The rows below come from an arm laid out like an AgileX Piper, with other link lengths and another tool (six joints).
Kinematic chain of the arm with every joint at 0, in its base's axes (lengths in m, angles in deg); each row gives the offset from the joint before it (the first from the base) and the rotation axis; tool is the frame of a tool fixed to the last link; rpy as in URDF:
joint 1: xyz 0 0 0.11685 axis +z
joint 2: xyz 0 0 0 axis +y
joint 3: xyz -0.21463 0 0.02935 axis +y
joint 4: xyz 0.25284 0 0.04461 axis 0.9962 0 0.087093
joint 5: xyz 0 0 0 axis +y
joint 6: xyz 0.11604 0 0.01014 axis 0.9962 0 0.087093
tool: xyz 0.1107 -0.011 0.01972 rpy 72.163 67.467 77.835
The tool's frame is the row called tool.
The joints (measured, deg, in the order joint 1, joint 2, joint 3, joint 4, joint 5, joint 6), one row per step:
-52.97 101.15 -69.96 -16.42 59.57 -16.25
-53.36 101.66 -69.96 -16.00 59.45 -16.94
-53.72 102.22 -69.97 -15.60 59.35 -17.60
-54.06 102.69 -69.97 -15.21 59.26 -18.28
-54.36 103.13 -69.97 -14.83 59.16 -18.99
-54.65 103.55 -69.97 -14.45 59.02 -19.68
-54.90 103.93 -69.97 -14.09 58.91 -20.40
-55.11 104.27 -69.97 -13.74 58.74 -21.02
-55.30 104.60 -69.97 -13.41 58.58 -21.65
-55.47 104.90 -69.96 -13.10 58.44 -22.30
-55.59 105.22 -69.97 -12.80 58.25 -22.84
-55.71 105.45 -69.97 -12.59 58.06 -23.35
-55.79 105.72 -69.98 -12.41 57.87 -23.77
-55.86 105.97 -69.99 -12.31 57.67 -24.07
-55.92 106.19 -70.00 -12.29 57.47 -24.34
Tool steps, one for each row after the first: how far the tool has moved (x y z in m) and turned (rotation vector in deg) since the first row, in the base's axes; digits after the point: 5 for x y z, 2 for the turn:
-0.00124 0.00035 -0.00344 0.65 0.07 0.12
-0.00245 0.00086 -0.00710 1.33 0.18 0.24
-0.00353 0.00136 -0.01025 1.94 0.25 0.40
-0.00436 0.00188 -0.01319 2.53 0.29 0.64
-0.00500 0.00230 -0.01600 3.06 0.30 0.87
-0.00550 0.00282 -0.01854 3.57 0.31 1.18
-0.00562 0.00318 -0.02081 3.99 0.24 1.44
-0.00570 0.00356 -0.02300 4.40 0.19 1.74
-0.00577 0.00401 -0.02504 4.79 0.16 2.09
-0.00544 0.00437 -0.02708 5.12 0.08 2.39
-0.00526 0.00441 -0.02856 5.34 0.01 2.70
-0.00498 0.00452 -0.03020 5.55 -0.03 2.98
-0.00482 0.00441 -0.03167 5.69 -0.05 3.19
-0.00477 0.00410 -0.03290 5.76 -0.03 3.42

